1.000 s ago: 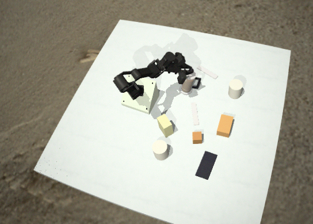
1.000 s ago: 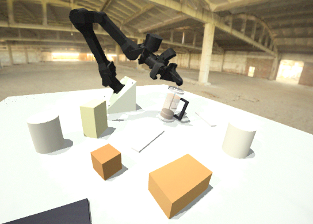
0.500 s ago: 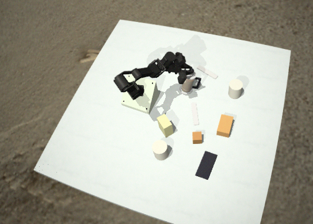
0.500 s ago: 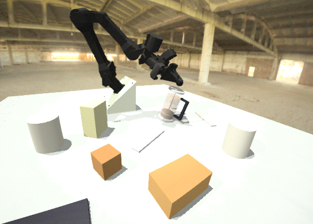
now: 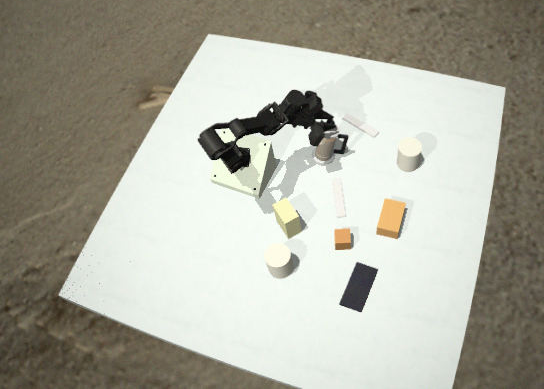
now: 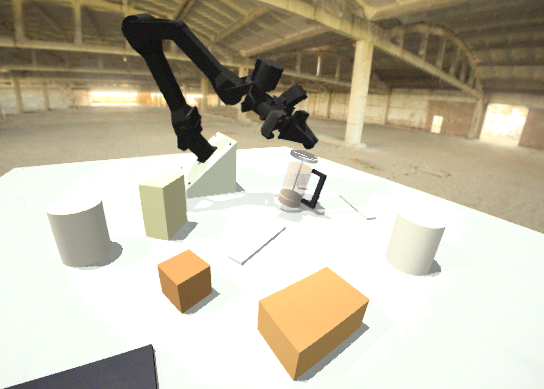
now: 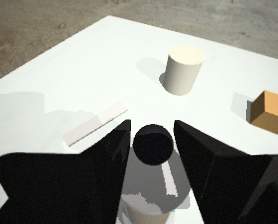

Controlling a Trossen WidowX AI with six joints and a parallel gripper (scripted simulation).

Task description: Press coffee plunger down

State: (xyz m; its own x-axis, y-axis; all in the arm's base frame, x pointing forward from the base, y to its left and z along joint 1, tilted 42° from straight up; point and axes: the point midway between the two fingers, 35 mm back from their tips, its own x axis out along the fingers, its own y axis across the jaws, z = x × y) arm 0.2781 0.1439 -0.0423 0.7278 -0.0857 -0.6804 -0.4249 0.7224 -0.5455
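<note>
Now: the coffee press 90 mm below my gripper tip, 20 mm to the right of it and 20 mm behind it. The rest, counted from my gripper tip: orange block 240 mm ahead, 230 mm to the right, 150 mm below; pale yellow block 320 mm to the right, 120 mm below, 80 mm behind; dark flat plate 480 mm to the right, 190 mm ahead, 170 mm below.
</note>
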